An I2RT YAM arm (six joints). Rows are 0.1 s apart.
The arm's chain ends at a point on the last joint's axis. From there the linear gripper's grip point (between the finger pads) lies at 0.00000 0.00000 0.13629 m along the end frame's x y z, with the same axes.
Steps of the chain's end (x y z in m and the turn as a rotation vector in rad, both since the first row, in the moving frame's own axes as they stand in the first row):
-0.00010 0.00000 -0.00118 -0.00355 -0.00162 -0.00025
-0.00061 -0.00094 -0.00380 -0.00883 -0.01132 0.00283
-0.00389 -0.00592 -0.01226 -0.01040 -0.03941 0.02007
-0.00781 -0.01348 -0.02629 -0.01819 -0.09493 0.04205
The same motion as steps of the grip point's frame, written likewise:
-0.00032 0.00048 -0.00118 -0.00355 -0.00162 -0.00025
-0.00215 0.00026 -0.00381 -0.00883 -0.01132 0.00283
-0.00927 -0.00456 -0.01237 -0.01040 -0.03941 0.02007
-0.02078 -0.01128 -0.02693 -0.01819 -0.09493 0.04205

